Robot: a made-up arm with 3 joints. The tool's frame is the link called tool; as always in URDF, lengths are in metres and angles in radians. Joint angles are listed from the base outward.
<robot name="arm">
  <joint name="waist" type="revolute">
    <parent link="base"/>
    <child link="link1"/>
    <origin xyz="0 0 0.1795" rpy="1.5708 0 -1.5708"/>
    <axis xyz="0 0 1"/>
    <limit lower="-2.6" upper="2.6"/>
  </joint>
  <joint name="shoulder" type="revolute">
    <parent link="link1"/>
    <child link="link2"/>
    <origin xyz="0.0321 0.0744 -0.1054" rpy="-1.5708 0 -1.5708"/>
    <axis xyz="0 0 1"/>
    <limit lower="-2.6" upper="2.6"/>
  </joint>
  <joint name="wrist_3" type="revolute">
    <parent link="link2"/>
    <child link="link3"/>
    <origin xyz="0.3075 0.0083 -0.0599" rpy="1.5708 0 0"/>
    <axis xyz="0 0 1"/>
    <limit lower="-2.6" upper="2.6"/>
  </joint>
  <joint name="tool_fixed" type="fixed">
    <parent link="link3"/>
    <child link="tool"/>
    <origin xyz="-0.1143 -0.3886 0.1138" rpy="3.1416 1.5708 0"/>
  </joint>
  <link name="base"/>
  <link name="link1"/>
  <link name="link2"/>
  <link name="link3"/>
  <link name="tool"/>
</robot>
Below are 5 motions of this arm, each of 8 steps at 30 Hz.
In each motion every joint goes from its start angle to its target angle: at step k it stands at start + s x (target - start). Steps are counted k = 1, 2, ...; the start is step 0. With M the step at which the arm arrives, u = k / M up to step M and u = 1 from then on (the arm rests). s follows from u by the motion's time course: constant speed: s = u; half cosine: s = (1 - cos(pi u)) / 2; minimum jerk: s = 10 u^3 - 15 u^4 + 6 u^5.
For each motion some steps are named. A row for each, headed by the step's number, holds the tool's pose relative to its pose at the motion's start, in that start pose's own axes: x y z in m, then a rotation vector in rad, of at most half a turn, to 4 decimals.
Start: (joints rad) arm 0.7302 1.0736 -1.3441
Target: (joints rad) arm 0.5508 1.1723 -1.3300
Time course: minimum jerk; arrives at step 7
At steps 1, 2, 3, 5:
1: -0.0002 -0.0002 -0.0001 0.0017 -0.0041 0.0014
2: -0.0013 -0.0013 -0.0005 0.0102 -0.0255 0.0087
3: -0.0032 -0.0034 -0.0014 0.0252 -0.0653 0.0220
5: -0.0068 -0.0077 -0.0041 0.0554 -0.1536 0.0502

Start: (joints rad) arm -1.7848 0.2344 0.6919
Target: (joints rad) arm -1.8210 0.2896 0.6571
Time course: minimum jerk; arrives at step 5
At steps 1, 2, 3, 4, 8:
1: 0.0017 0.0001 0.0017 0.0041 -0.0022 -0.0024
2: 0.0092 0.0005 0.0093 0.0222 -0.0118 -0.0132
3: 0.0197 0.0007 0.0201 0.0477 -0.0254 -0.0285
4: 0.0271 0.0006 0.0278 0.0657 -0.0351 -0.0394
8: 0.0287 0.0005 0.0295 0.0698 -0.0373 -0.0418

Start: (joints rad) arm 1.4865 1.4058 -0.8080
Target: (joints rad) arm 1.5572 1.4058 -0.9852
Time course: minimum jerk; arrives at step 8
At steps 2, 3, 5, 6, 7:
2: -0.0015 -0.0024 0.0070 0.0171 0.0053 0.0049
3: -0.0038 -0.0068 0.0187 0.0456 0.0142 0.0129
5: -0.0084 -0.0196 0.0487 0.1200 0.0387 0.0325
6: -0.0096 -0.0251 0.0599 0.1484 0.0485 0.0395
7: -0.0101 -0.0280 0.0656 0.1629 0.0536 0.0430

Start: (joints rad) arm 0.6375 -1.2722 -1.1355
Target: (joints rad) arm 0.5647 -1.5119 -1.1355
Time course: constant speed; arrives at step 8
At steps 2, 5, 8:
2: 0.0043 0.0045 0.0061 0.0048 0.0412 -0.0469
5: 0.0114 0.0106 0.0147 0.0101 0.1034 -0.1171
8: 0.0195 0.0161 0.0226 0.0130 0.1661 -0.1870

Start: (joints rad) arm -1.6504 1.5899 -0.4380
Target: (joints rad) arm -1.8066 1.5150 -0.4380
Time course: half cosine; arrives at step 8
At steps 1, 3, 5, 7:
1: 0.0019 0.0003 0.0002 -0.0001 0.0001 -0.0066
3: 0.0151 0.0019 0.0015 -0.0004 0.0005 -0.0535
5: 0.0340 0.0035 0.0037 0.0007 0.0010 -0.1197
7: 0.0474 0.0040 0.0056 0.0025 0.0014 -0.1666

